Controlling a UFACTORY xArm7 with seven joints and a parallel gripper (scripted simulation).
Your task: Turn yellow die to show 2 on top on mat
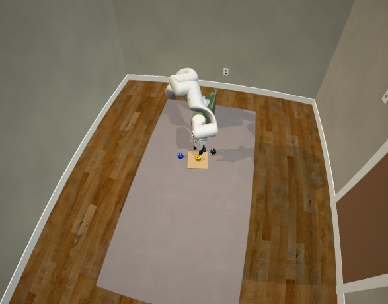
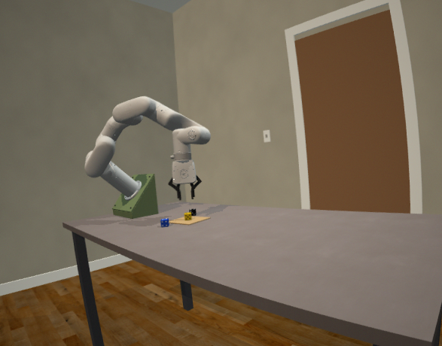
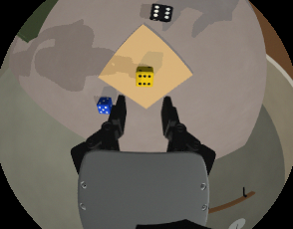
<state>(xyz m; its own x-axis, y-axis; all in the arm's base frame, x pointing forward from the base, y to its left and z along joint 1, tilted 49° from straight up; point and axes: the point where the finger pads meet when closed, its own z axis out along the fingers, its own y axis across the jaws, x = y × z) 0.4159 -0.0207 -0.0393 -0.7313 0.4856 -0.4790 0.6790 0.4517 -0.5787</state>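
The yellow die lies 90 mm below my hand. Round my hand: blue die 120 mm to the right, 100 mm below, 10 mm behind; black die 100 mm to the left, 100 mm below, 80 mm behind; tan mat 110 mm below.
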